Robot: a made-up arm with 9 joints.
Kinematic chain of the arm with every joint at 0, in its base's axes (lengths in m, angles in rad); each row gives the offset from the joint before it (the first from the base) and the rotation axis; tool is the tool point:
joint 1: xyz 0 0 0.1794 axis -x
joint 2: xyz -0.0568 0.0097 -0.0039 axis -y
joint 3: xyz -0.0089 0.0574 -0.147 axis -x
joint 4: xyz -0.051 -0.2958 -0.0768 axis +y
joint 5: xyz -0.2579 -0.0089 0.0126 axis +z
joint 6: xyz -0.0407 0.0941 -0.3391 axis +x
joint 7: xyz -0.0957 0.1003 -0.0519 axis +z
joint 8: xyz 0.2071 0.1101 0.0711 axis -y
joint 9: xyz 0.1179 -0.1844 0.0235 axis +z
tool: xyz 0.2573 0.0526 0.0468
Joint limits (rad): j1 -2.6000..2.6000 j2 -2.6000..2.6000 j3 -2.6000..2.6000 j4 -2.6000..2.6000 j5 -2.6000..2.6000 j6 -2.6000..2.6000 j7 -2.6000..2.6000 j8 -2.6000..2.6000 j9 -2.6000..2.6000
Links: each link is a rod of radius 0.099 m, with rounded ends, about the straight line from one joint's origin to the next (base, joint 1, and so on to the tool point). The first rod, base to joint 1, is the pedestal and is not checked.
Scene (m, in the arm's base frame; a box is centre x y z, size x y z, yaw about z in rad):
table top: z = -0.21
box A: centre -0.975 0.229 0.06 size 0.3 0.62 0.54 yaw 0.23
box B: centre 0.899 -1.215 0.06 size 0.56 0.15 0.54 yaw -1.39
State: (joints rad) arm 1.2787 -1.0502 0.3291 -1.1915 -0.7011 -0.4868 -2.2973 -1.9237 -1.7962
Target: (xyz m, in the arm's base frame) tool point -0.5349 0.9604 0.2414
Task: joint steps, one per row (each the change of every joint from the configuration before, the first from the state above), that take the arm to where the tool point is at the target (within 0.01 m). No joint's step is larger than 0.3 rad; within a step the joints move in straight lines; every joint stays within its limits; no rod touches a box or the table.
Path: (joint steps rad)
1: -0.0190 0.1631 0.1858 0.1457 0.1771 0.0226 0.2356 -0.1047 -0.2010
2: -0.0191 0.1631 0.1858 0.1458 0.1771 0.0226 0.2356 -0.1047 -0.2009
3: -0.0190 0.1631 0.1859 0.1457 0.1771 0.0226 0.2356 -0.1047 -0.2009
4: -0.0191 0.1631 0.1858 0.1457 0.1771 0.0225 0.2356 -0.1047 -0.2010
5: 0.0529 -0.2884 -0.1596 0.0361 -0.0616 -0.0198 -0.1383 0.0910 0.1260
6: 0.0529 -0.2884 -0.1596 0.0361 -0.0616 -0.0199 -0.1384 0.0909 0.1260
7: 0.0529 -0.2883 -0.1596 0.0361 -0.0616 -0.0199 -0.1383 0.0910 0.1260
8: 0.0529 -0.2884 -0.1596 0.0361 -0.0616 -0.0199 -0.1383 0.0910 0.1260
9: 0.0529 -0.2884 -0.1596 0.0361 -0.0616 -0.0198 -0.1384 0.0910 0.1260
10: 0.0529 -0.2884 -0.1596 0.0361 -0.0616 -0.0199 -0.1383 0.0910 0.1260

